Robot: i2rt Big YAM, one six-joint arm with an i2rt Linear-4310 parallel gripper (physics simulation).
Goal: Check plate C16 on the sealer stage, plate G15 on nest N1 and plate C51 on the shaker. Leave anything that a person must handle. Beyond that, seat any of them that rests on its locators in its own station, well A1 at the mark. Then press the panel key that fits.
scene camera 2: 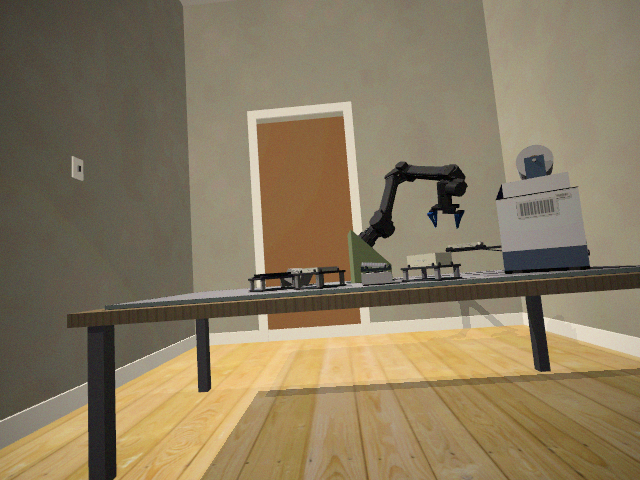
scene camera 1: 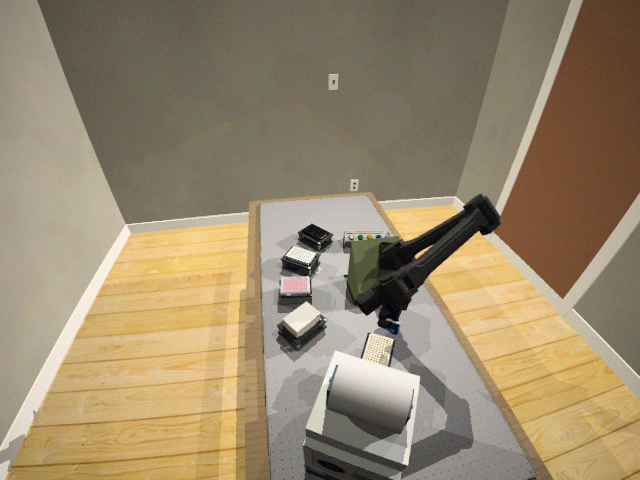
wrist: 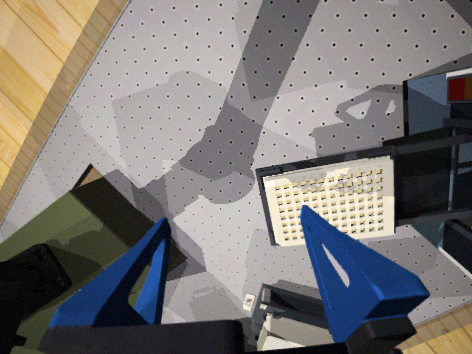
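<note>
A cream well plate point(scene camera 1: 378, 348) point(scene camera 2: 465, 246) point(wrist: 330, 202) lies on the dark sealer stage point(wrist: 320, 161); its exact seating is unclear. My gripper point(scene camera 1: 388, 326) point(scene camera 2: 446, 227) point(wrist: 234, 217) is open and empty, above and to the side of that plate; in the wrist view one fingertip overlaps it. A pink plate point(scene camera 1: 295, 285), a white plate point(scene camera 1: 301, 255) and a black plate point(scene camera 1: 315, 233) stand on separate stations in a row. Which are nest N1 and the shaker cannot be told, and no plate codes are readable. The key panel point(scene camera 1: 365, 238) point(scene camera 2: 376, 274) has white, green, yellow and blue keys.
The sealer point(scene camera 1: 356, 439) point(scene camera 2: 542, 227) carries a big roll point(scene camera 1: 371, 397) point(scene camera 2: 535, 161). A cream block-like item point(scene camera 1: 302, 320) point(scene camera 2: 429, 259) sits on a dark raised station opposite the arm. The green arm mount point(scene camera 1: 367, 263) point(scene camera 2: 364, 260) point(wrist: 65, 225) stands between panel and sealer.
</note>
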